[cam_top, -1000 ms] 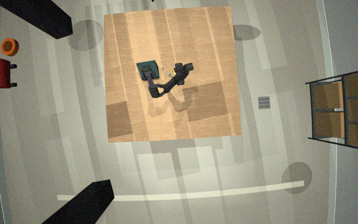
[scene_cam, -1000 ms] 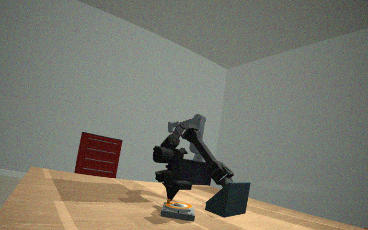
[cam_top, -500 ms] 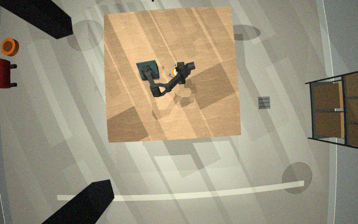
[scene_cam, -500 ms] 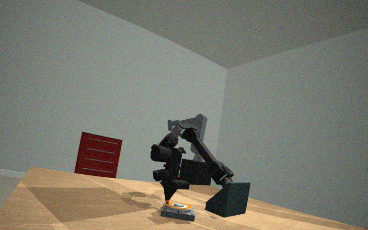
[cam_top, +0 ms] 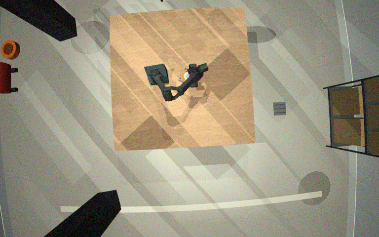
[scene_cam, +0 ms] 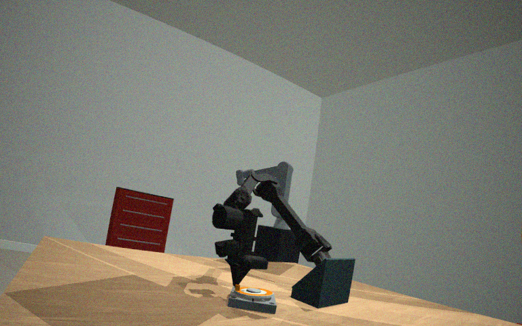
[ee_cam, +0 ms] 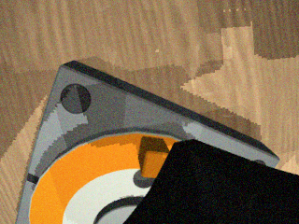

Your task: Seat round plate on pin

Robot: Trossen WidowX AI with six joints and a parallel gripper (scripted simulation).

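The square grey base is 4 cm behind my gripper tip, 4 cm to the left of it and 2 cm below it.
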